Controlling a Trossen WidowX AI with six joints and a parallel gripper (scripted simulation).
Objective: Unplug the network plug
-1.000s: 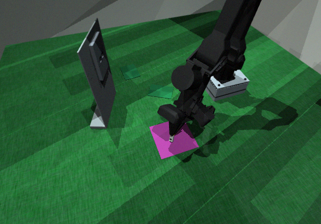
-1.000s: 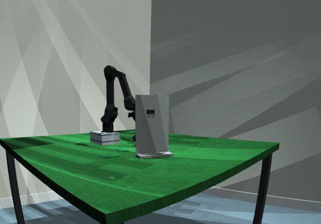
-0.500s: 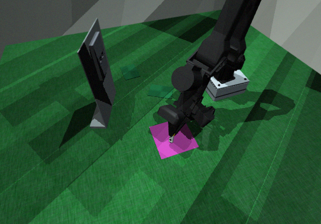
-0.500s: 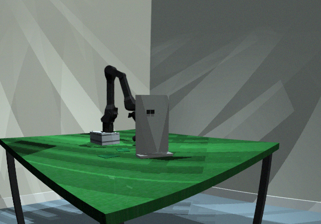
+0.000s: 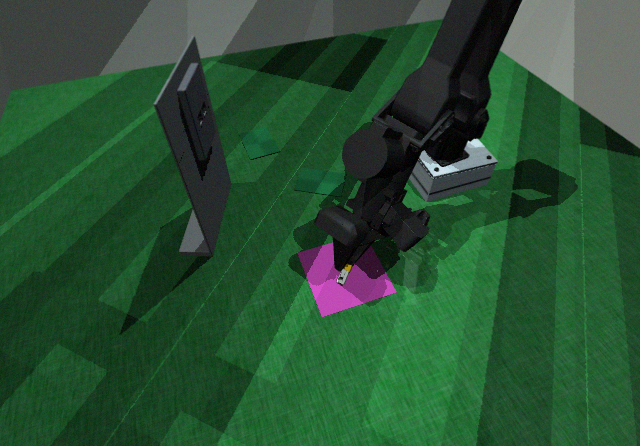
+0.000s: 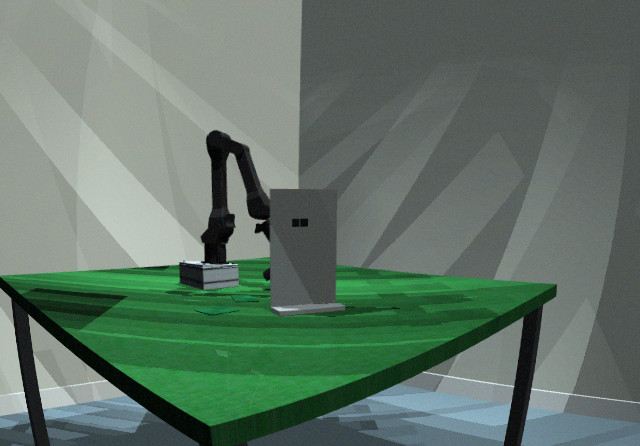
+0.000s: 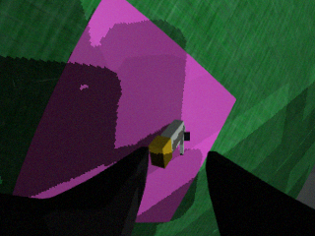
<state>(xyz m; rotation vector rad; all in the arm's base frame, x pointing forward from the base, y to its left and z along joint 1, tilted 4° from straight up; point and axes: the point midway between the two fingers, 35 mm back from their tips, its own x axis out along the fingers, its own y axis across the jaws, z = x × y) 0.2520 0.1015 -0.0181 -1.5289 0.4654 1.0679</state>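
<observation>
Right now the marked square is 1 cm behind my gripper tip and 2 cm below it. Also, from my gripper tip: upright panel (13 cm ahead, 21 cm to the right, 11 cm above).
</observation>
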